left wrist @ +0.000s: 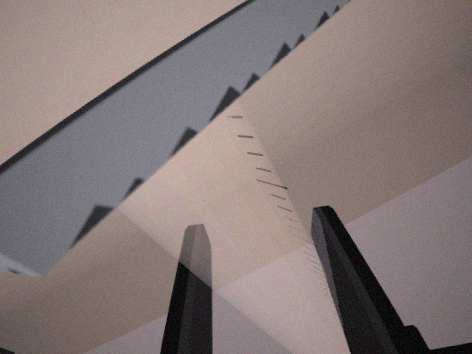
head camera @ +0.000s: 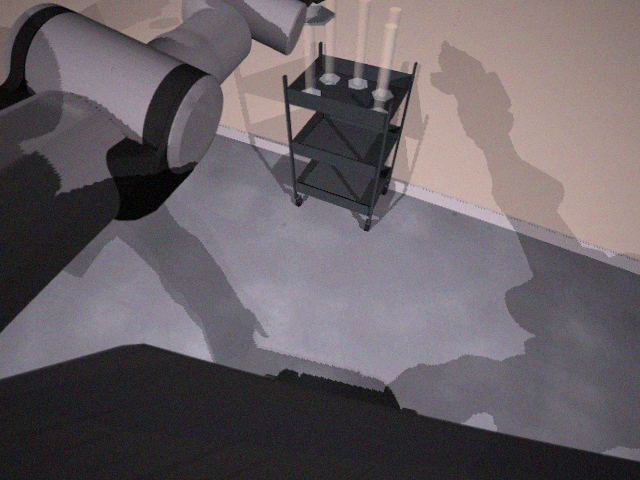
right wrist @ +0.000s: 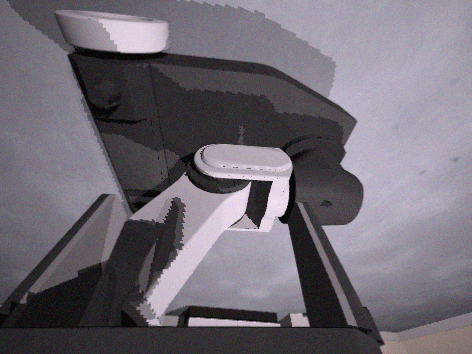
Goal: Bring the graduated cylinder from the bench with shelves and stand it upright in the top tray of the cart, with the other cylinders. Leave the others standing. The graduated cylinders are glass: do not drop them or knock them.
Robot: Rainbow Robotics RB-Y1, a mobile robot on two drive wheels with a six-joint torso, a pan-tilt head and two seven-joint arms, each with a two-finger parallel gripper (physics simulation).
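Places are measured from the robot's base along level axes (x ahead, y left, z up), in metres.
Where they show: left gripper, fingertip midpoint: (left wrist: 259, 228); right gripper, fingertip midpoint: (right wrist: 209, 208).
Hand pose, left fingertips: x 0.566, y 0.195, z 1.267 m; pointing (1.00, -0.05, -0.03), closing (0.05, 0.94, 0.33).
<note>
Things, the pixels of their top centre, and the offset from my left fingertips. "spot": a spot on its surface instead. Level surfaces: height alone.
- held graduated cylinder, surface spot: (left wrist: 250, 200) spot: 0.017 m left, 0.034 m back, 0.049 m down
- cart's top tray, surface spot: (head camera: 336, 106) spot: 0.025 m left, 0.435 m ahead, 0.561 m down
- Grey floor, surface height: 1.266 m down
The held graduated cylinder (left wrist: 250, 200) is a clear tube with dark marks, between the fingers of my left gripper (left wrist: 259, 228), which is shut on it. Its wide grey foot (head camera: 319, 15) (left wrist: 150, 115) appears above the back left of the cart's top tray (head camera: 336, 106) in the head view; its depth over the tray is unclear. My left fingers are cut off at the top of the head view. Several other cylinders, such as this one (head camera: 361, 46) and this one (head camera: 386, 62), stand upright on six-sided feet in the tray. My right gripper (right wrist: 209, 208) is open and empty.
The dark three-tier cart stands on castors (head camera: 367, 225) near the beige wall (head camera: 568, 93), with a white skirting (head camera: 454, 206) behind it. Grey floor (head camera: 320, 279) lies in front. Parts of my own base (right wrist: 215, 110) show behind the right fingers. The bench does not show.
</note>
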